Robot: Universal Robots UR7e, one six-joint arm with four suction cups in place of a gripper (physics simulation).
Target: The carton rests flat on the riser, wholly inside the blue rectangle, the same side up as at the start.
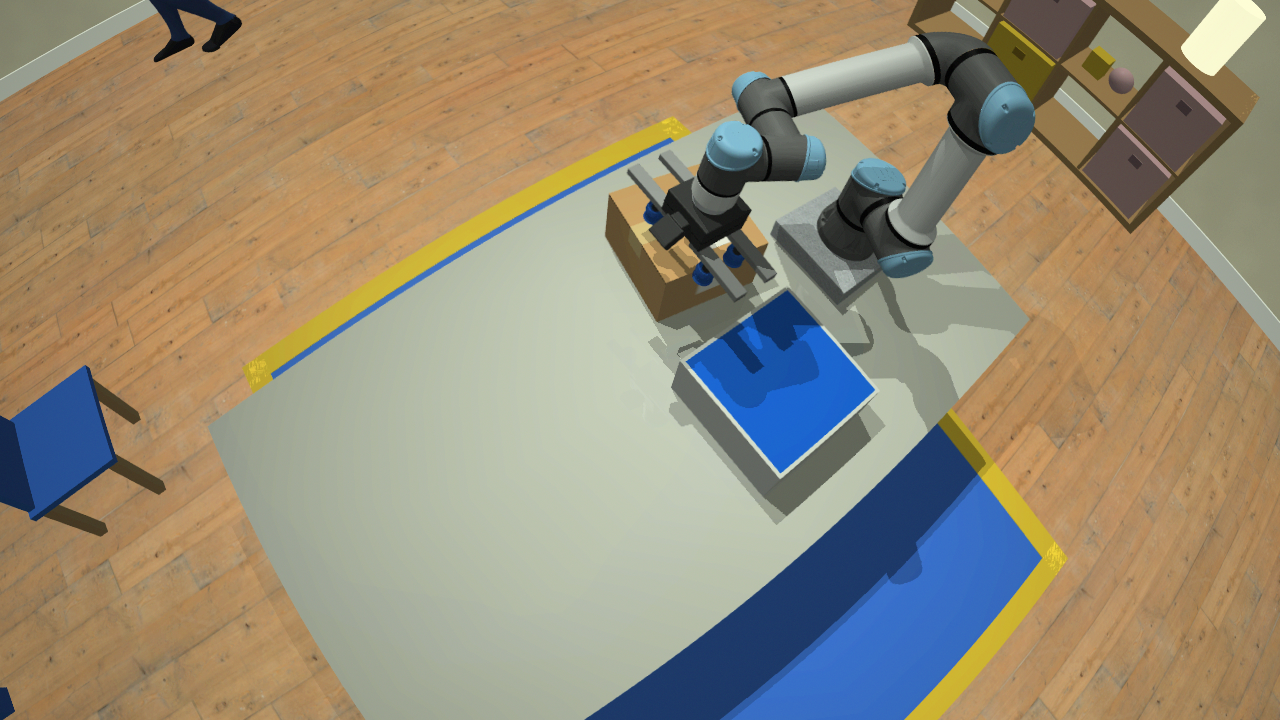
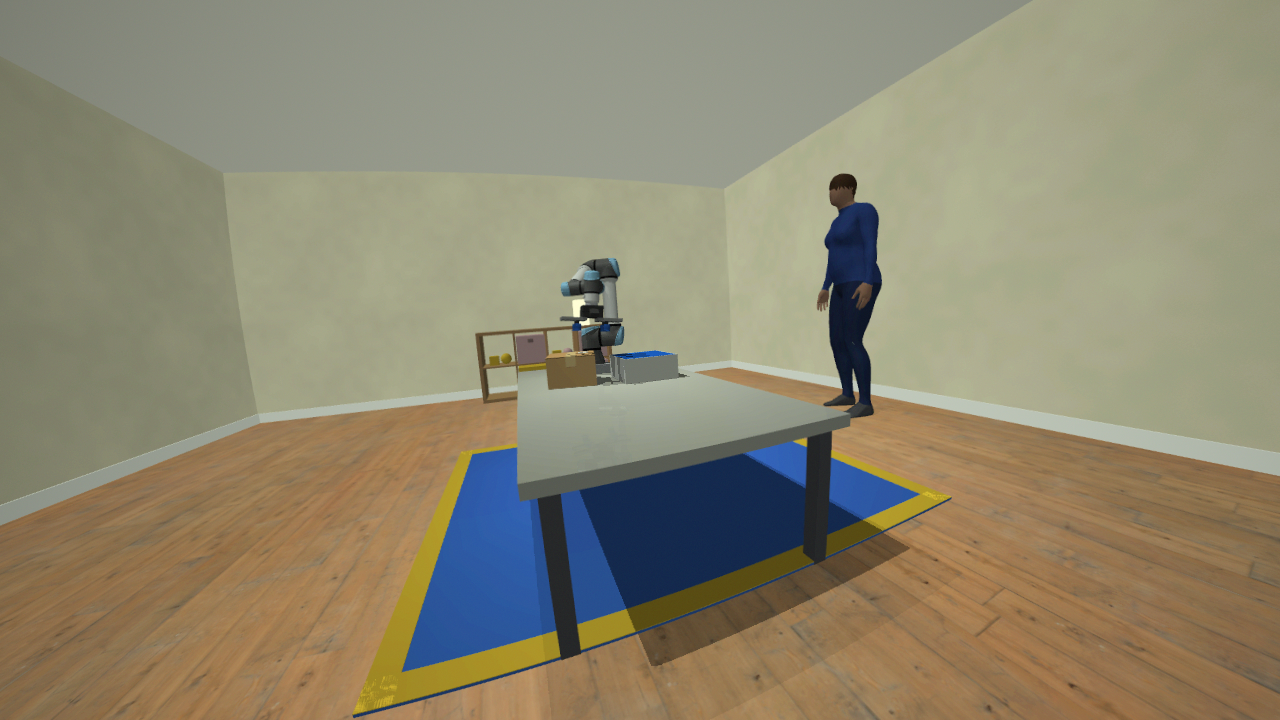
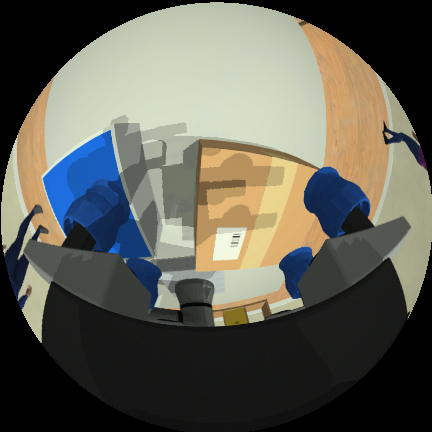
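Note:
The brown carton (image 1: 626,223) (image 2: 570,369) (image 3: 241,189) stands on the grey table (image 1: 447,465) (image 2: 645,429), just left of the riser. A white barcode label (image 3: 228,243) shows on its top. The grey riser (image 1: 723,436) (image 2: 645,367) (image 3: 132,181) carries the blue rectangle (image 1: 792,403) (image 3: 76,169), which has nothing on it. My gripper (image 1: 697,235) (image 2: 590,319) hangs over the carton's top, a little above it. Its blue suction cups (image 3: 336,199) cast shadows on the carton and hold nothing.
The arm's grey base plinth (image 1: 819,259) stands right of the carton, behind the riser. A wooden shelf unit (image 1: 1065,120) (image 2: 483,362) stands beyond the table. A person in blue (image 2: 850,286) stands at the right. A blue chair (image 1: 53,443) is on the floor at the left.

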